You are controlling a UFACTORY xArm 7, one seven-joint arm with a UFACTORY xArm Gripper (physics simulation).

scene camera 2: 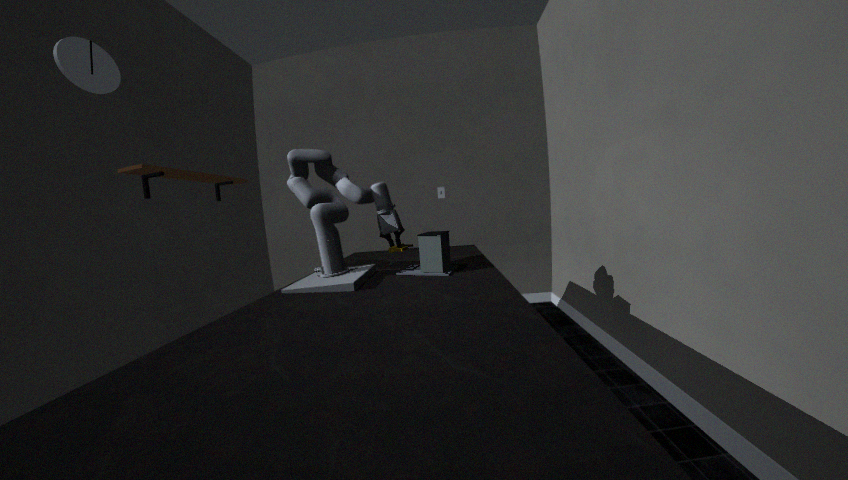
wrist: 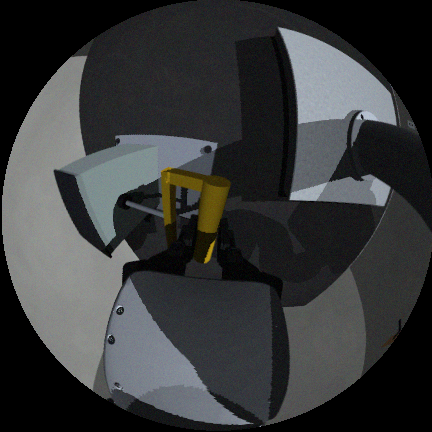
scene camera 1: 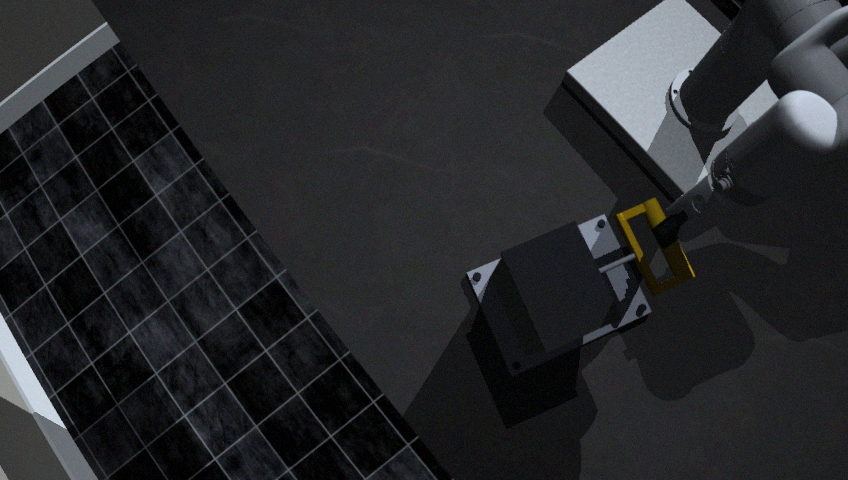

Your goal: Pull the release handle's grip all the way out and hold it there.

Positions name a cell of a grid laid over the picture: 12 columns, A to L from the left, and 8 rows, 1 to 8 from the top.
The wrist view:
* my gripper: F5
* release handle grip: F4
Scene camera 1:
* my gripper: J4
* release handle grip: J5
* bolted base plate: I6
